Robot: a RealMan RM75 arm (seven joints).
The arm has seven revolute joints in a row. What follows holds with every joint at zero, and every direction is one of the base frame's. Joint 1 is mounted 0.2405 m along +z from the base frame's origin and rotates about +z. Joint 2 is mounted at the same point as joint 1 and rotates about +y. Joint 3 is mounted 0.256 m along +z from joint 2 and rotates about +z. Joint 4 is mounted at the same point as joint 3 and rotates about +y. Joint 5 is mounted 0.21 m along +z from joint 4 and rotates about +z. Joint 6 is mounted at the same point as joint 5 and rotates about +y. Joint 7 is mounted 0.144 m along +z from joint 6 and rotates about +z. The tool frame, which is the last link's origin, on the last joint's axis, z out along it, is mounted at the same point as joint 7; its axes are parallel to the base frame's.
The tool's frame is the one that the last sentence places.
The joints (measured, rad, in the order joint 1, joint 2, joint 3, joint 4, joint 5, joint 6, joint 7), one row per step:
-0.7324 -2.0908 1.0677 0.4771 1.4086 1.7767 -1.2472
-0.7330 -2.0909 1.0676 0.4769 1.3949 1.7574 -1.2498
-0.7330 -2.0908 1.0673 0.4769 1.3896 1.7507 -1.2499
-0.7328 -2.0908 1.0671 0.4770 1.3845 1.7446 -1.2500
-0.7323 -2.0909 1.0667 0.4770 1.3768 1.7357 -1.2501
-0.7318 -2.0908 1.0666 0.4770 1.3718 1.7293 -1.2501
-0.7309 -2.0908 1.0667 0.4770 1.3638 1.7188 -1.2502
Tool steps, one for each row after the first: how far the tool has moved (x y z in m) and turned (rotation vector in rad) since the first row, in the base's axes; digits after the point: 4 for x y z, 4 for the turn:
0.0006 0.0034 0.0003 0.0135 -0.0038 0.0184
0.0007 0.0046 0.0006 0.0193 -0.0057 0.0248
0.0008 0.0058 0.0008 0.0246 -0.0077 0.0308
0.0009 0.0073 0.0012 0.0323 -0.0110 0.0400
0.0009 0.0084 0.0015 0.0377 -0.0126 0.0465
0.0008 0.0102 0.0018 0.0460 -0.0152 0.0572

